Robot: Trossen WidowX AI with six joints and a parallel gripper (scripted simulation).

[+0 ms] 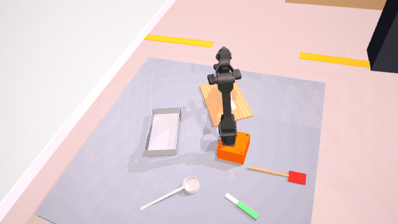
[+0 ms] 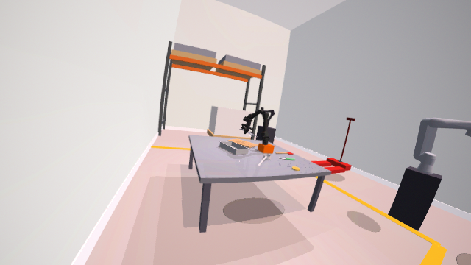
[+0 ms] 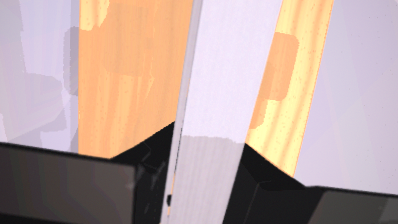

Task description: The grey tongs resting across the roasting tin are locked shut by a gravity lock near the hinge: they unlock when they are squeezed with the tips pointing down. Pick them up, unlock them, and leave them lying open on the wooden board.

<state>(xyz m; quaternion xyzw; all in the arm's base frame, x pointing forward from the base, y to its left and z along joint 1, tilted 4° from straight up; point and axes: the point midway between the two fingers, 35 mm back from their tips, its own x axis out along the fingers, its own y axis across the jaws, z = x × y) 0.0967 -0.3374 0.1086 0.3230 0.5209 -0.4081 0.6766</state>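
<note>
My gripper tip is now 13 cm above the wooden board. Round my gripper tip: yellow object 9 cm behind, 90 cm to the left, 13 cm below; roasting tin 29 cm ahead, 31 cm to the left, 11 cm below.
</note>
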